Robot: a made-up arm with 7 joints.
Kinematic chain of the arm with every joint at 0, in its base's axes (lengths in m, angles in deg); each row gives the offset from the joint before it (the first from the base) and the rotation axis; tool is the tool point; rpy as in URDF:
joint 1: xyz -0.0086 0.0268 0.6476 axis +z
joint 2: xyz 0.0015 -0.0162 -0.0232 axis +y
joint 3: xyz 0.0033 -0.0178 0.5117 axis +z
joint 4: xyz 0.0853 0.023 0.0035 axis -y
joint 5: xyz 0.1 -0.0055 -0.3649 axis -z
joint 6: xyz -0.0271 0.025 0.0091 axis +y
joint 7: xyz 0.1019 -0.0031 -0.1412 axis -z
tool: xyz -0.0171 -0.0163 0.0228 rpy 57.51 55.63 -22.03
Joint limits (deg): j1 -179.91..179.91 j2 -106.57..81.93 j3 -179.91..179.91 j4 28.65..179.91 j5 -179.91..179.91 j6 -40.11..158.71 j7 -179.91..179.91
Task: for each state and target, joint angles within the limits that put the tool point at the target. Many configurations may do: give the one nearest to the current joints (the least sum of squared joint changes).
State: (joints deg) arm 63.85 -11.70 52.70 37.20 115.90 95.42 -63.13
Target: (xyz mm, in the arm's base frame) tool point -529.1 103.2 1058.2
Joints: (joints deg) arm 77.78 -22.26 60.93 55.66 119.41 100.91 -62.91
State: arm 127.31 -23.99 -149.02 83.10 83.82 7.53 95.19
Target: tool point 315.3 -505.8 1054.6
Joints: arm 110.05 -5.33 -167.14 69.74 87.70 -0.64 94.95
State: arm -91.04 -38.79 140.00 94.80 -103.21 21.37 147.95
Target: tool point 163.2 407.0 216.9
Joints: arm -91.92 -75.81 153.63 56.22 -104.05 17.31 148.65
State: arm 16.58 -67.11 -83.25 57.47 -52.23 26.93 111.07
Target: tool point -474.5 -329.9 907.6
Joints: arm -26.67 -80.57 -70.32 56.64 -52.37 22.87 110.54
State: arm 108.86 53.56 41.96 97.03 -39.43 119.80 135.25
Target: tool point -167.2 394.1 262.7
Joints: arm 99.80 81.36 25.74 71.51 -39.91 120.95 136.26
